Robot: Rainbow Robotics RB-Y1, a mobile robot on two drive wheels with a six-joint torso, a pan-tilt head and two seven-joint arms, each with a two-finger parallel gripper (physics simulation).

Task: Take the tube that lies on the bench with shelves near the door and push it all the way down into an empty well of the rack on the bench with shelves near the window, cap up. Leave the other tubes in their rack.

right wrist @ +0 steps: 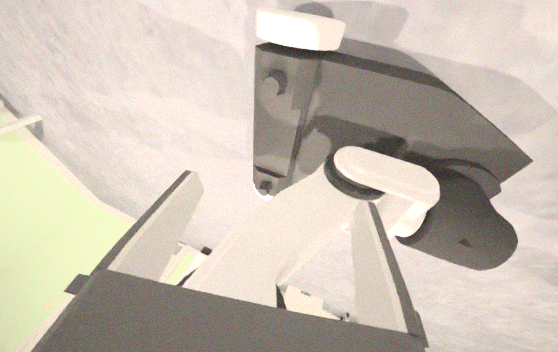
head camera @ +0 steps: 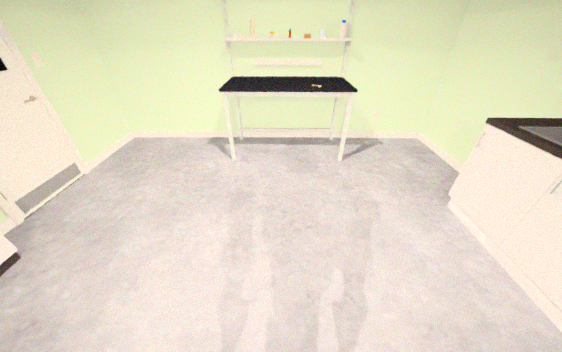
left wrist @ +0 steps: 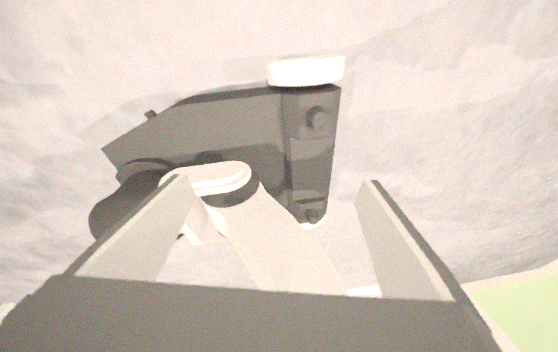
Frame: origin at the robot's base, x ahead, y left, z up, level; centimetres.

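Seen in the pictures: left gripper, fingertip midpoint: (left wrist: 272,188); right gripper, fingertip midpoint: (right wrist: 276,194).
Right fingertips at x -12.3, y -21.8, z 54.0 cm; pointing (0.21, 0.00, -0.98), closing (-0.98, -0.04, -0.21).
Observation:
A point is followed by its place in that frame.
A small tube with a yellow-orange part (head camera: 316,85) {x 249.0, y -35.9, z 92.8 cm} lies on the black top of the bench with shelves (head camera: 270,85) {x 254.1, y 17.0, z 91.5 cm}, right of its middle, across the room in the head camera view. It is too small to make out its cap end. My left gripper (left wrist: 272,188) {x -12.7, y 24.2, z 53.9 cm} is open, with no object between its fingers. My right gripper (right wrist: 276,194) {x -12.3, y -21.8, z 54.0 cm} is open, with no object between its fingers. Both hang beside my own base, far from the tube. The rack and the bench near the window do not show in the head camera view.
The bench's shelf (head camera: 288,39) {x 280.2, y -3.4, z 136.2 cm} holds several small bottles and containers. A door (head camera: 35,135) {x 177.2, y 243.8, z 61.5 cm} is at the left. A white cabinet (head camera: 500,175) {x 119.4, y -159.1, z 58.6 cm} with a dark counter (head camera: 512,131) {x 128.1, y -156.8, z 89.4 cm} stands at the right. A white cabinet corner (head camera: 5,248) {x 79.9, y 200.3, z 17.5 cm} shows at the left edge. Grey floor (head camera: 290,210) {x 141.5, y -6.5, z 0.1 cm} lies between me and the bench.

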